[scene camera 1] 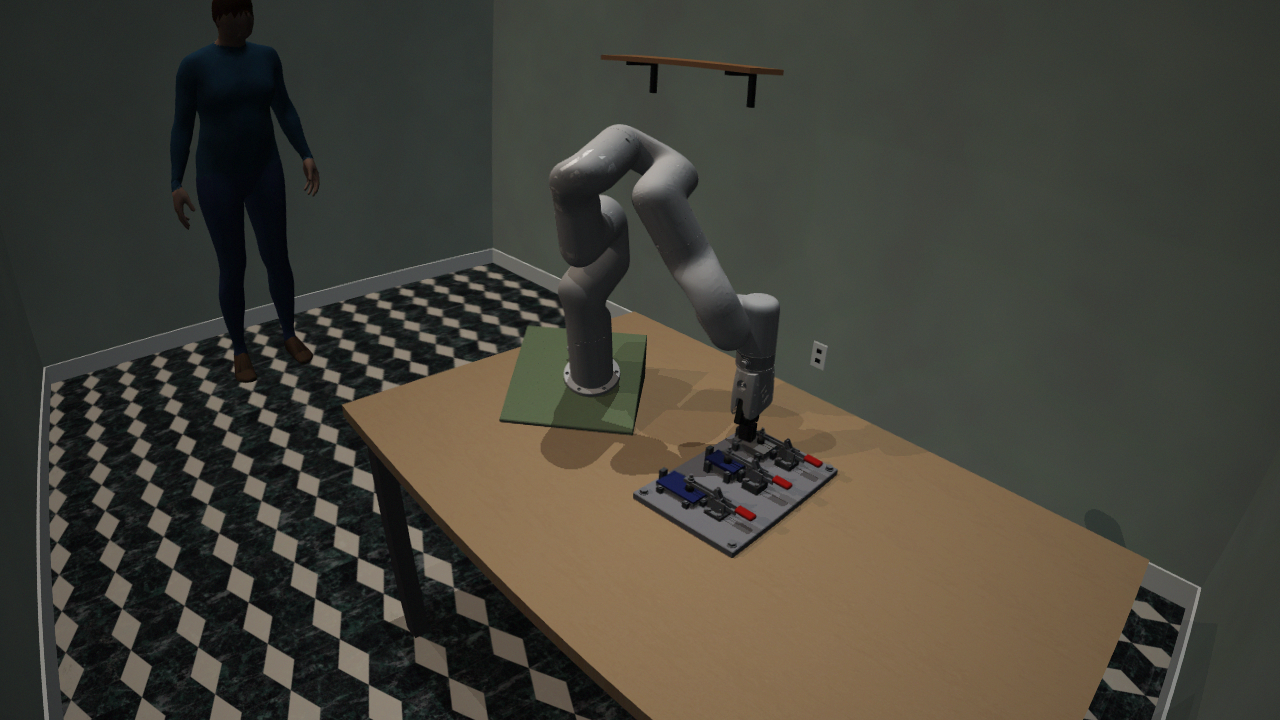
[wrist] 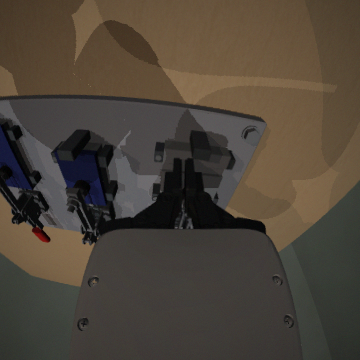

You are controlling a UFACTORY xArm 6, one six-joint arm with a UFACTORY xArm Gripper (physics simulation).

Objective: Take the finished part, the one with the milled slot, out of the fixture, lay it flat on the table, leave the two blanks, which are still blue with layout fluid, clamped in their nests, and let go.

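Seen in the pictures: gripper, fingertip midpoint: [scene camera 1: 746,438] [wrist: 182,170]; arm's base, origin of the base link: [scene camera 1: 592,375].
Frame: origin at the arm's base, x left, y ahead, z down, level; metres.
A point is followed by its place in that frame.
Note:
The grey fixture plate [scene camera 1: 689,521] {x -0.094, y 0.480, z 0.045 m} [wrist: 45,112] {x 0.009, y 0.343, z 0.045 m} lies on the table. Two blue blanks sit in its nests under toggle clamps: the outer one [scene camera 1: 682,488] {x -0.059, y 0.412, z 0.029 m} [wrist: 14,160] {x -0.031, y 0.402, z 0.029 m} and the middle one [scene camera 1: 723,462] {x 0.049, y 0.398, z 0.019 m} [wrist: 80,172] {x 0.057, y 0.383, z 0.019 m}. The grey finished part [wrist: 175,152] {x 0.138, y 0.337, z 0.024 m} is in the third nest, between dark locating blocks, partly hidden by the fingers; its slot is hard to make out in the shade. My gripper [scene camera 1: 746,436] {x 0.150, y 0.353, z 0.024 m} [wrist: 182,170] {x 0.150, y 0.353, z 0.024 m} points down over that nest, shut and empty, its fingertips together. The wrist view does not show how high they are above the part. The third nest's clamp is mostly hidden there.
Red clamp handles [scene camera 1: 745,513] {x -0.030, y 0.550, z 0.009 m} [scene camera 1: 781,481] {x 0.080, y 0.524, z 0.000 m} [scene camera 1: 812,460] {x 0.185, y 0.505, z 0.004 m} stick out along the plate's near right side. The arm's base stands on a green board [scene camera 1: 532,385] {x -0.124, y -0.051, z 0.016 m} on the wooden table [scene camera 1: 859,573] {x 0.071, y 0.746, z 0.060 m}. A person [scene camera 1: 237,116] stands by the far wall. A wall shelf [scene camera 1: 693,63] hangs behind the arm.

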